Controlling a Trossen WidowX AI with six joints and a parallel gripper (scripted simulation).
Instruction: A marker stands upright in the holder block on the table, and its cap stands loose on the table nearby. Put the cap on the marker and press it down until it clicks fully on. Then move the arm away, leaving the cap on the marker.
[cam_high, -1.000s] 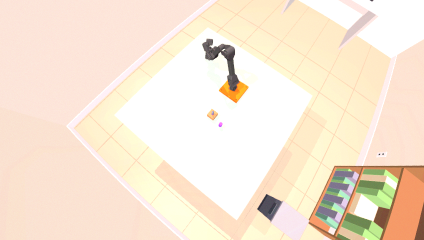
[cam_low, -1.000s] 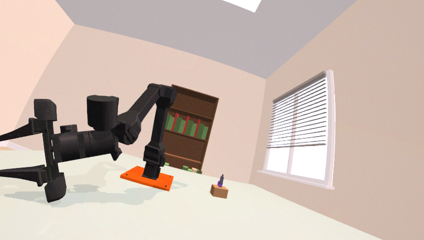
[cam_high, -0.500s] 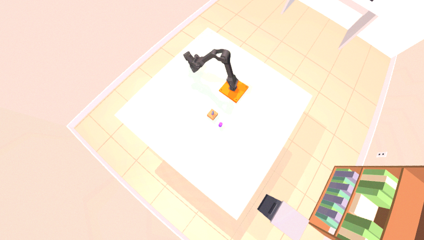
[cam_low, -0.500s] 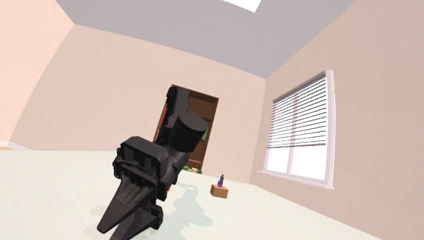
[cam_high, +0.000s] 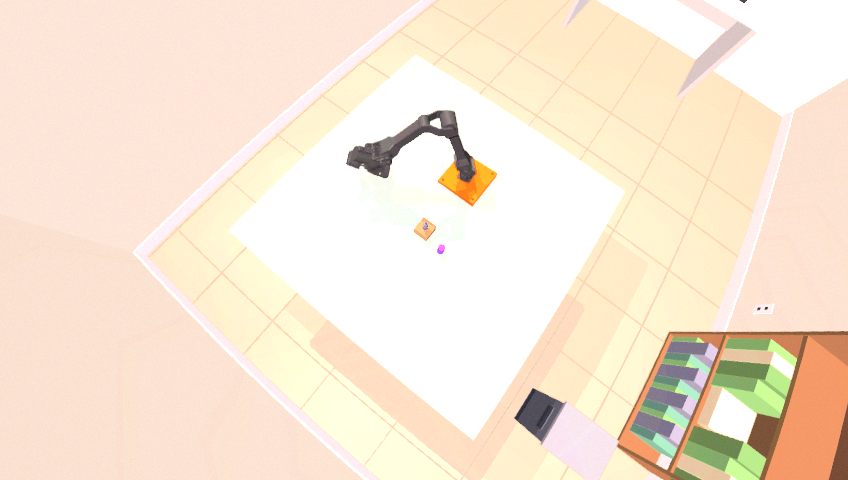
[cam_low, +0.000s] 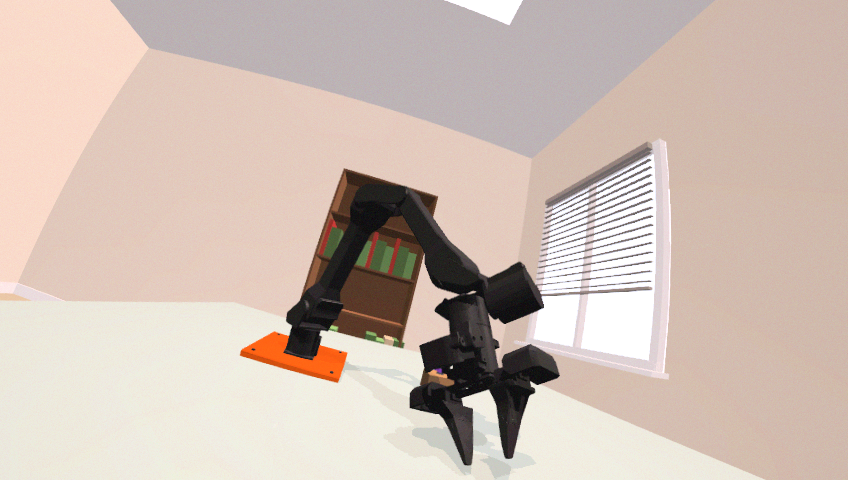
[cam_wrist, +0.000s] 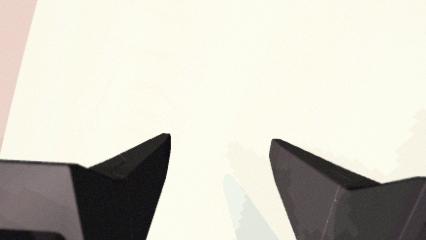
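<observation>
The purple cap lies 130 mm ahead of my gripper tip and 490 mm to the left of it. Round my gripper tip: tan holder block (90 mm ahead, 390 mm to the left, 10 mm below); then dark marker (90 mm ahead, 390 mm to the left, 50 mm above).
</observation>
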